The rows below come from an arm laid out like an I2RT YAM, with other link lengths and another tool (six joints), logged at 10 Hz.
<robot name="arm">
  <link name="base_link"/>
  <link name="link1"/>
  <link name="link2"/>
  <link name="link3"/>
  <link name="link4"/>
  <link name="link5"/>
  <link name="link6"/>
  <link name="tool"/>
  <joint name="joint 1" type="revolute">
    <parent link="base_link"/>
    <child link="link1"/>
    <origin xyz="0 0 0.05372"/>
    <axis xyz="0 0 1"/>
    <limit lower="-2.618" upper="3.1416"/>
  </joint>
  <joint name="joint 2" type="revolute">
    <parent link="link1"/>
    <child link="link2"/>
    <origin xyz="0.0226 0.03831 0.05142"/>
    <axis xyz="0 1 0"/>
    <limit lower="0" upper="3.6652"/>
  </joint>
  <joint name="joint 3" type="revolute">
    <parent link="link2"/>
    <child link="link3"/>
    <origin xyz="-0.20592 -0.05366 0"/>
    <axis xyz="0 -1 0"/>
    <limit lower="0" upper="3.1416"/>
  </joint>
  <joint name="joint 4" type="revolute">
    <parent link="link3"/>
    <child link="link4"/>
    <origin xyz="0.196 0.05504 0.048"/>
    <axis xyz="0 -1 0"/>
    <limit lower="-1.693" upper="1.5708"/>
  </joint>
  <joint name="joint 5" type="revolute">
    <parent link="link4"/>
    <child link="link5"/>
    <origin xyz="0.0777 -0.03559 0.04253"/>
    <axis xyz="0 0 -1"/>
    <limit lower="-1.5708" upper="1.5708"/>
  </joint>
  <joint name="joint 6" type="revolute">
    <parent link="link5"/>
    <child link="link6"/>
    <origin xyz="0.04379 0 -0.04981"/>
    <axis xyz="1 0 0"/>
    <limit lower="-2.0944" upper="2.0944"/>
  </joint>
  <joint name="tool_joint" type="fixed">
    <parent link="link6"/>
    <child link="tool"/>
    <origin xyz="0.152 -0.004 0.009" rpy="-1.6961 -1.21 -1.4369"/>
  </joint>
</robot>
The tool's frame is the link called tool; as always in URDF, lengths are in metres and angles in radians.
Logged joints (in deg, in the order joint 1, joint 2, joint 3, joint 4, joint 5, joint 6), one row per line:
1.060, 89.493, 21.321, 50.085, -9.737, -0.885
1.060, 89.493, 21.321, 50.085, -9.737, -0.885
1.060, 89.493, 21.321, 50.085, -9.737, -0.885
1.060, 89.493, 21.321, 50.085, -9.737, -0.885
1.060, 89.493, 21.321, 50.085, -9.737, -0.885
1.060, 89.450, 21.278, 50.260, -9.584, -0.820
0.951, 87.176, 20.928, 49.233, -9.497, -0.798
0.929, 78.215, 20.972, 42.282, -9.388, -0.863
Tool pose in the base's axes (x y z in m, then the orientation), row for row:
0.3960, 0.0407, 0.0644, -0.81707, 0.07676, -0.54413, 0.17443
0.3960, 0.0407, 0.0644, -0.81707, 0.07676, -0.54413, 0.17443
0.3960, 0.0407, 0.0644, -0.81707, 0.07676, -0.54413, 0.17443
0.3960, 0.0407, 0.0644, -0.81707, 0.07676, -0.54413, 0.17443
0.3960, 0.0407, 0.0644, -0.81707, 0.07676, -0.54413, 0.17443
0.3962, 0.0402, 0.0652, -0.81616, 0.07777, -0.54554, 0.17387
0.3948, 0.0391, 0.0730, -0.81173, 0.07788, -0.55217, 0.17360
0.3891, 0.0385, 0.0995, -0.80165, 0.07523, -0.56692, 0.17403
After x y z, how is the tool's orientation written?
As a quaternion, x y z w.
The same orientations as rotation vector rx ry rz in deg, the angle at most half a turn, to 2 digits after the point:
-132.69, 12.47, -88.37
-132.69, 12.47, -88.37
-132.69, 12.47, -88.37
-132.69, 12.47, -88.37
-132.69, 12.47, -88.37
-132.58, 12.63, -88.62
-131.88, 12.65, -89.71
-130.22, 12.22, -92.09

